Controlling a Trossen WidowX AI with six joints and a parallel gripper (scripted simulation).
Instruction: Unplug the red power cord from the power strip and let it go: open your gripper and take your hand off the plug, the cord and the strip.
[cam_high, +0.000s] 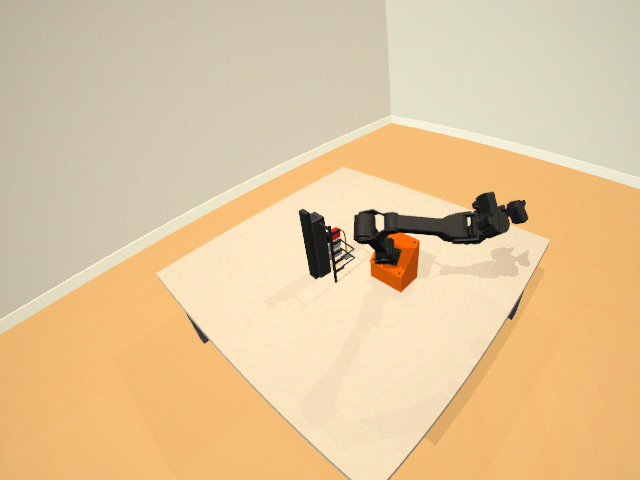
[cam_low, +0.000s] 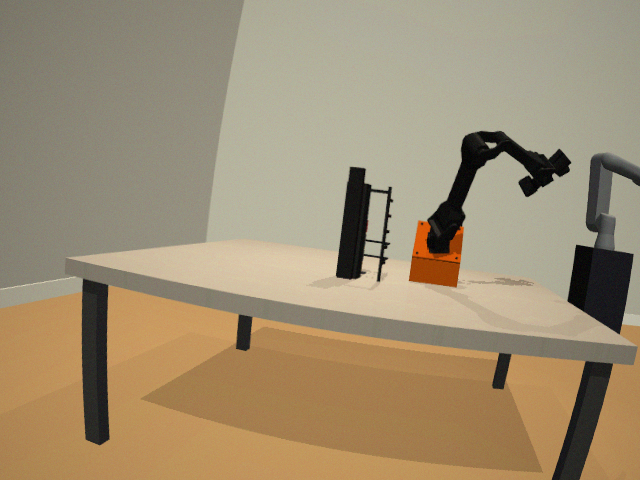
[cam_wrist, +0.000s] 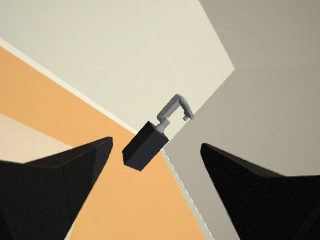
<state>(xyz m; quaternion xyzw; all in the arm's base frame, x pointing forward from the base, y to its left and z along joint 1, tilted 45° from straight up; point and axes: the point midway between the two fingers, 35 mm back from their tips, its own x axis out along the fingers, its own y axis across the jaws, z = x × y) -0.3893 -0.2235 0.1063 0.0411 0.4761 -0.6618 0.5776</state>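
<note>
The red plug lies 610 mm ahead of my gripper tip, 170 mm to the left of it and 240 mm below it.
</note>
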